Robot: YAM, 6 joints.
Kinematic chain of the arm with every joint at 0, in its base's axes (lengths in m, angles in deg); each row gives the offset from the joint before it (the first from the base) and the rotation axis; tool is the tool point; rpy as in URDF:
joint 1: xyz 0 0 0.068 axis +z
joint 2: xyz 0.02 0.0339 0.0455 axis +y
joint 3: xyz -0.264 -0.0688 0 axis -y
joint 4: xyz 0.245 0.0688 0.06 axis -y
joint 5: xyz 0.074 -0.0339 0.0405 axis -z
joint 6: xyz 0.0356 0 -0.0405 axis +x
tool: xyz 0 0 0 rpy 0 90 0
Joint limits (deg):
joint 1: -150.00..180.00
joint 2: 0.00..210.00
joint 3: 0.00..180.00
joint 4: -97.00..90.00
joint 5: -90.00..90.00
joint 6: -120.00..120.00
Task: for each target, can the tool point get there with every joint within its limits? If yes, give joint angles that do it. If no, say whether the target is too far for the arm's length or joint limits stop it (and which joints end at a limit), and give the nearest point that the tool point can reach.
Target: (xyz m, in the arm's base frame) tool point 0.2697 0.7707 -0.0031
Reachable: no: too far | nearest point 0.2111 0.6034 0.0229 | short by 0.179 m
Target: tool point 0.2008 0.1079 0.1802
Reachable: yes | joints 33.98 68.34 26.61 5.18 39.67 4.35
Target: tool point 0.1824 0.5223 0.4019
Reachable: yes | joints 67.52 153.54 166.42 26.36 -61.24 -1.61
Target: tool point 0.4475 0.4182 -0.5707
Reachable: no: too far | nearest point 0.3271 0.3057 -0.3206 | short by 0.299 m
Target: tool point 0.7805 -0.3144 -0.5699
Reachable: no: too far | nearest point 0.4764 -0.1919 -0.2649 | short by 0.448 m
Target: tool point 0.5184 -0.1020 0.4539
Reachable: yes | joints -13.41 139.74 160.84 -6.64 -36.19 74.81
